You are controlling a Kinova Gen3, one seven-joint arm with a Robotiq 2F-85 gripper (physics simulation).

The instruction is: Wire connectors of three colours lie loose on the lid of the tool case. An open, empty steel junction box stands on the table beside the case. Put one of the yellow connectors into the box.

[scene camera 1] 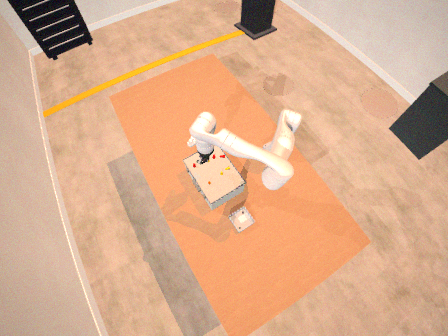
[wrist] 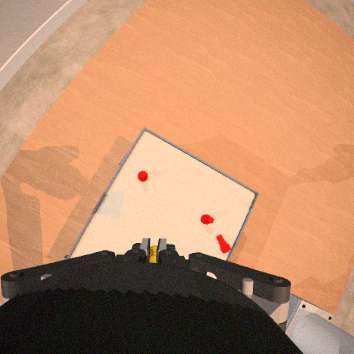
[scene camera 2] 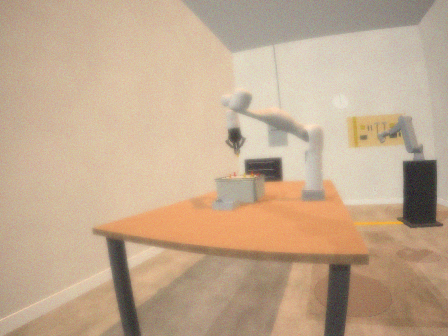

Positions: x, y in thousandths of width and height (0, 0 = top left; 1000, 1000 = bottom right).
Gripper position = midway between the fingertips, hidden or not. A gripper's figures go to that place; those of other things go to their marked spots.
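Labels:
The gripper (wrist: 434, 702) is 180 mm from the lens, and a tool case (wrist: 510, 530) is 310 mm from the lens.

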